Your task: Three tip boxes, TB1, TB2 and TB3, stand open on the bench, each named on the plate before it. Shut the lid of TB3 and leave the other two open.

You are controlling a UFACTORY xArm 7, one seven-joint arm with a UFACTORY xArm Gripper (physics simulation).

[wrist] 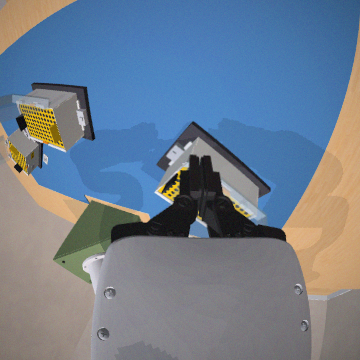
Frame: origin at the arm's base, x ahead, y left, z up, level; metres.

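Seen in the pictures: gripper, fingertip midpoint: point(197, 168).
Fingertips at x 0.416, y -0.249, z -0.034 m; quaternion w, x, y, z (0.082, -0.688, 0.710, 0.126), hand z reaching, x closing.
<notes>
Offsets run from my fingertips to a thing's top centre. "*": to the spot under its first point. Level surfaces: height alone.
A tip box {0.023 m back, 0.287 m left, 0.035 m down} point(67, 120) with a yellow tip rack stands at the left on a dark base, its clear lid {* 0.055 m ahead, 0.237 m left, 0.005 m down} point(20, 100) standing out open on the far left side. A smaller tip box {0.142 m back, 0.505 m left, 0.035 m down} point(31, 146) is below it, with a yellow rack; its lid is hard to make out. A third tip box {0.110 m back, 0.002 m left, 0.035 m down} point(230, 170) stands at the centre right, its yellow rack partly hidden behind my gripper; a clear lid part {* 0.070 m back, 0.071 m right, 0.020 m down} point(256, 215) shows at its lower right. The name plates {* 0.021 m back, 0.214 m left, 0.083 m down} point(81, 118) {* 0.063 m back, 0.050 m left, 0.084 m down} point(175, 154) {* 0.180 m back, 0.462 m left, 0.099 m down} point(45, 159) are too small to read. My gripper point(197, 168) is shut and empty, in front of the third box; contact cannot be told.
A green block point(82, 235) with a white round flange point(92, 265) stands at the lower left, near the bench edge. The boxes stand on a blue mat {0.101 m down} point(225, 60) on the wooden bench {0.104 m down} point(325, 225). Dark arm shadows fall over the mat around the third box.
</notes>
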